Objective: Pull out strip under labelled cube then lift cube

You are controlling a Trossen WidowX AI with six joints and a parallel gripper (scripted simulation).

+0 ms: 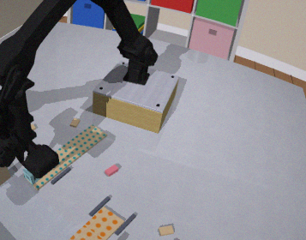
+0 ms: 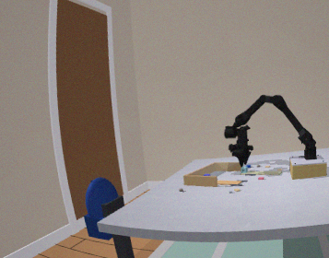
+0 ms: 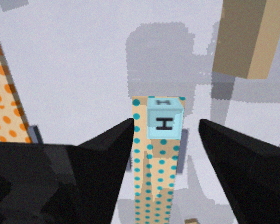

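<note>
My gripper tip is now 2 cm above the teal cube. Also, from my gripper tip: pink block (17 cm to the left, 10 cm behind, 4 cm below); dotted strip (10 cm behind, 5 cm to the left, 4 cm below).
</note>
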